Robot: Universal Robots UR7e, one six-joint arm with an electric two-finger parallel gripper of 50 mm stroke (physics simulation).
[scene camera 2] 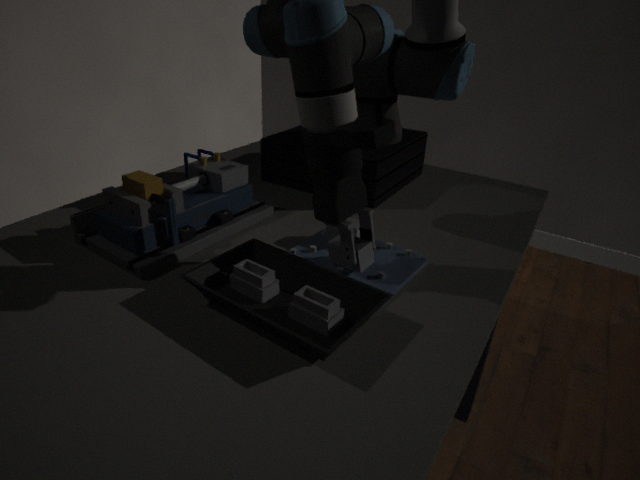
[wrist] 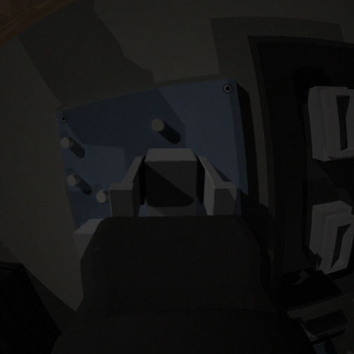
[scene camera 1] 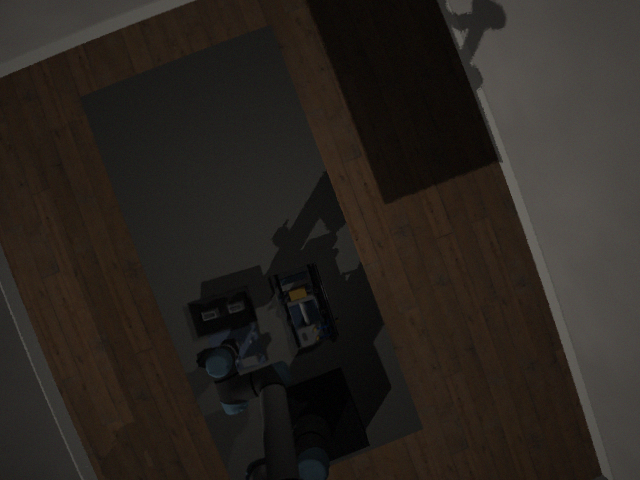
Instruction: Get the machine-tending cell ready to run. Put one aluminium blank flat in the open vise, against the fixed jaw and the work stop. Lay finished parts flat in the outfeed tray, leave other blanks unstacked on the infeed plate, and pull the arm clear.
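Places are measured from the arm's base along level axes (x ahead, y left, z up), in centimetres.
Where they show: gripper, fingertip midpoint: [scene camera 2: 359, 254]; arm's base, origin of the base link: [scene camera 1: 310, 433].
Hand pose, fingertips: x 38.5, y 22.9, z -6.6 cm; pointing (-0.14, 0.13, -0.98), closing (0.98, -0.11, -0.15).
Each offset is from my fingertips to the top centre of the thing. "spot": to the spot under its first point.
My gripper [scene camera 2: 361, 251] [wrist: 170, 170] is shut on an aluminium blank {dx -0.2, dy -1.7, dz +2.2 cm} [scene camera 2: 366, 256] [wrist: 171, 172], low over the blue infeed plate {spot: dx -4.3, dy +4.9, dz -2.9 cm} [scene camera 2: 400, 271] [wrist: 200, 107]; whether the blank touches the plate is unclear. In the overhead view the arm hides the gripper. Another blank {dx -7.4, dy -7.5, dz +0.7 cm} [scene camera 1: 251, 360] [wrist: 90, 233] lies on the plate and is partly hidden behind the fingers in scene camera 2. Two finished parts {spot: dx +15.3, dy -6.7, dz +0.0 cm} [scene camera 2: 253, 281] {spot: dx +15.1, dy +3.6, dz +0.4 cm} [scene camera 2: 316, 308] lie apart, pockets up, in the black outfeed tray {spot: dx +20.7, dy -2.1, dz +0.5 cm} [scene camera 2: 248, 310] [wrist: 265, 125]. The vise {dx +7.2, dy -33.4, dz +6.2 cm} [scene camera 1: 310, 335] [scene camera 2: 206, 204] has grey jaws; the gap between them is too dark to read.
A yellow block {dx +13.9, dy -32.8, dz +7.9 cm} [scene camera 1: 297, 294] [scene camera 2: 142, 184] sits on the vise near one jaw. A dark rail {spot: dx +9.0, dy -23.8, dz -2.7 cm} [scene camera 2: 206, 242] runs along the vise. Small round pegs [wrist: 158, 125] [wrist: 66, 142] stand up from the plate. The black robot base [scene camera 1: 330, 403] [scene camera 2: 392, 167] is behind the plate and vise.
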